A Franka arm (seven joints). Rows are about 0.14 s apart.
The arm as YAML. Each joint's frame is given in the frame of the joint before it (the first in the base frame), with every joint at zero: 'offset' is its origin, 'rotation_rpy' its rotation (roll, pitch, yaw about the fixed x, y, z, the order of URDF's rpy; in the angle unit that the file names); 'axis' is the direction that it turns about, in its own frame. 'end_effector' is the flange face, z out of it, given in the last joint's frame.
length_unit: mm
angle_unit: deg
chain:
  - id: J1
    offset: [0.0, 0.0, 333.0]
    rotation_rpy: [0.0, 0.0, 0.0]
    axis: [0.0, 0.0, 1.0]
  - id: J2
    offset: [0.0, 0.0, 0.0]
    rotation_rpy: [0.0, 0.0, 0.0]
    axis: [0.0, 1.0, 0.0]
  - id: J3
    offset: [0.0, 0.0, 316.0]
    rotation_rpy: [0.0, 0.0, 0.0]
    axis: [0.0, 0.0, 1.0]
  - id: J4
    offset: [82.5, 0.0, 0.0]
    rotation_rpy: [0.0, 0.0, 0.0]
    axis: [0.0, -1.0, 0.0]
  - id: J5
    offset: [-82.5, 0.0, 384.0]
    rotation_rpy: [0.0, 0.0, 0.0]
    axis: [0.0, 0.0, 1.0]
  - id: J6
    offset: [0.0, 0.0, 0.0]
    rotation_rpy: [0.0, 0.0, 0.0]
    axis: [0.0, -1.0, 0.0]
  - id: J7
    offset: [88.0, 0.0, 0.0]
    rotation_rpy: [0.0, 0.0, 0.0]
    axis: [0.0, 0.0, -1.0]
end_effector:
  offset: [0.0, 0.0, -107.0]
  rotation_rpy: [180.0, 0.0, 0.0]
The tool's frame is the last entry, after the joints.
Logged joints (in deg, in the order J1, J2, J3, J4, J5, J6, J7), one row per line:
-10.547, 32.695, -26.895, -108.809, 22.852, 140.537, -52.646
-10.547, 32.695, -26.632, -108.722, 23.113, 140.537, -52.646
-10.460, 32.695, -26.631, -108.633, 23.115, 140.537, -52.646
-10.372, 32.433, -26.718, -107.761, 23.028, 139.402, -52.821
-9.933, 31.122, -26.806, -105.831, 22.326, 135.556, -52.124
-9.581, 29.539, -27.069, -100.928, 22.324, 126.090, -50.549
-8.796, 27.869, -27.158, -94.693, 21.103, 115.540, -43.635
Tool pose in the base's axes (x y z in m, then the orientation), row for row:
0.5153, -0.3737, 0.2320, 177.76, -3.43, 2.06
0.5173, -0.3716, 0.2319, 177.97, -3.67, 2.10
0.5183, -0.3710, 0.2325, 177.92, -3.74, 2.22
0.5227, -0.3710, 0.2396, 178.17, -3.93, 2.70
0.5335, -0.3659, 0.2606, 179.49, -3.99, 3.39
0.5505, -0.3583, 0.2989, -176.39, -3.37, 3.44
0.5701, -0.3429, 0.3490, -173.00, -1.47, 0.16
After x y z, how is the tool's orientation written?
As angles about the fixed x, y, z axes (roll, pitch, yaw), in degrees.
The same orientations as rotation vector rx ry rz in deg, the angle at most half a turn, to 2 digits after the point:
177.71, 3.09, 5.38
177.92, 3.16, 5.76
177.87, 3.34, 5.87
178.11, 4.10, 6.18
179.42, 5.28, 6.27
-176.14, -5.45, -5.01
-172.98, -0.38, -2.20

